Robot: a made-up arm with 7 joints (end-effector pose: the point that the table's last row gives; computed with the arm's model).
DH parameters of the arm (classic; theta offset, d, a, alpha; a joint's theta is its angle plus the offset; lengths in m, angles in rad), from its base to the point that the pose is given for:
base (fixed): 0 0 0 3.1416
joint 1: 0 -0.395 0 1.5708
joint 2: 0 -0.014 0 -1.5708
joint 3: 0 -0.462 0 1.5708
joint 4: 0 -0.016 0 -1.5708
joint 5: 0 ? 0 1.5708
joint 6: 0 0 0 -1.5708
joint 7: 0 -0.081 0 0
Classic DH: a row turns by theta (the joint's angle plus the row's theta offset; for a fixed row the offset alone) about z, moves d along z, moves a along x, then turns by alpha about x.
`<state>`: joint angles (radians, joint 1 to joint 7).
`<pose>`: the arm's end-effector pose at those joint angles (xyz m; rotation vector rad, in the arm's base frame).
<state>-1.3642 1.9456 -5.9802 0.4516 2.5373 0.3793 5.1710</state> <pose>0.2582 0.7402 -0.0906 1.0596 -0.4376 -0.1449</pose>
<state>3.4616 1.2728 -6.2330 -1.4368 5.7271 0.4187 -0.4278</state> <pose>-0.3754 0.1130 1.0032 -0.8697 2.6861 0.1337</pose>
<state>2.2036 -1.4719 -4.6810 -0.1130 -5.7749 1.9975 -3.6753</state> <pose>0.4660 0.6944 0.4251 0.6072 0.8728 0.5365</pose>
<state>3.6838 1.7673 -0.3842 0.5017 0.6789 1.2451 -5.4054</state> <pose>-0.6464 0.3625 -0.0206 -0.0395 -0.3756 0.6514</pose>
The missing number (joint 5, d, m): -0.401
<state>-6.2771 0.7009 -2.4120 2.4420 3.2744 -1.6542 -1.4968</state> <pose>-0.0252 0.1345 0.5593 -0.5016 0.1180 1.1190</pose>
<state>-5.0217 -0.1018 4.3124 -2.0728 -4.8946 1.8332 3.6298</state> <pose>-0.2201 -0.2669 0.7072 0.8570 -2.0595 -1.3553</pose>
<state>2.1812 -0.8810 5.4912 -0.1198 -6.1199 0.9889 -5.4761</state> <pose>0.3736 0.5754 0.9975 0.7843 -2.6335 -0.4115</pose>
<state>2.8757 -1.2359 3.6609 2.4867 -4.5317 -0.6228 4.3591</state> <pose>0.1857 -0.0503 0.1816 0.7911 -0.0800 2.6328</pose>
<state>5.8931 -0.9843 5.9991 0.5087 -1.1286 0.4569 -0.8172</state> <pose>-0.5779 -0.1619 1.0669 0.8605 2.3149 -0.2635</pose>
